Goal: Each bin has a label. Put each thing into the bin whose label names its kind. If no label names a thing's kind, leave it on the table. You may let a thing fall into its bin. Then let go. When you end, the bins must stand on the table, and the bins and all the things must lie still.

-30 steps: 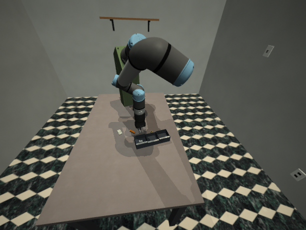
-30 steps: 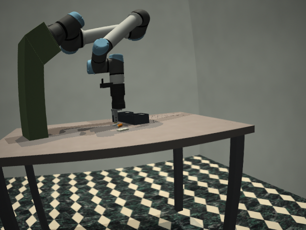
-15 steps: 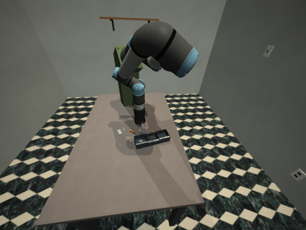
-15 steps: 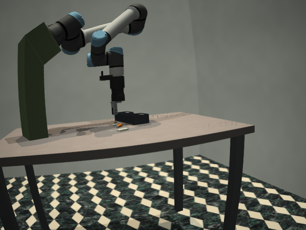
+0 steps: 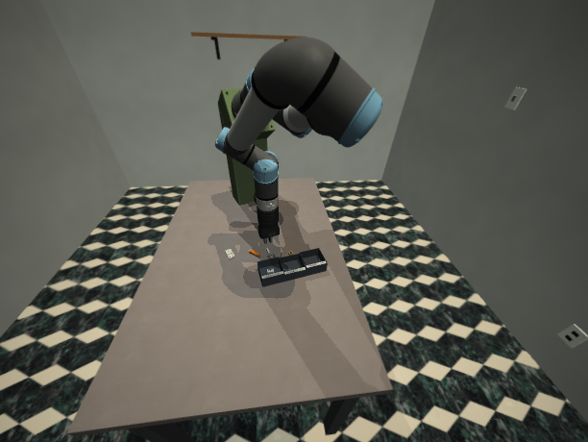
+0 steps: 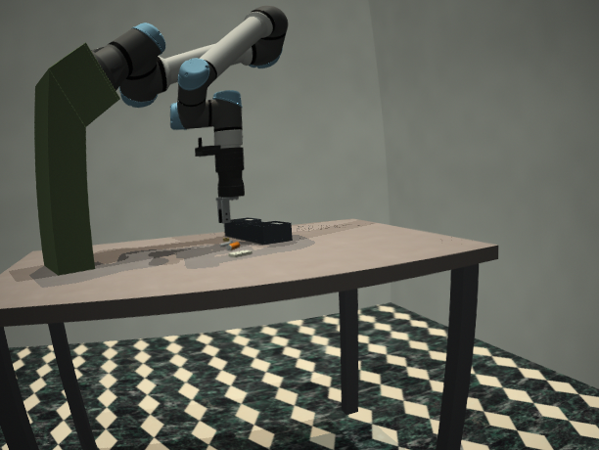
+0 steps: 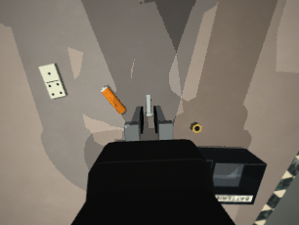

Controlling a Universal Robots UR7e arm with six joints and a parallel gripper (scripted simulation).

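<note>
The grey bolt is 70 mm below my hand and 10 mm ahead of it. Also, from my hand: orange battery (70 mm below, 60 mm to the right, 10 mm ahead); then brass nut (100 mm to the left, 70 mm below); then dark three-compartment bin row (100 mm to the left, 90 mm ahead, 60 mm below).
</note>
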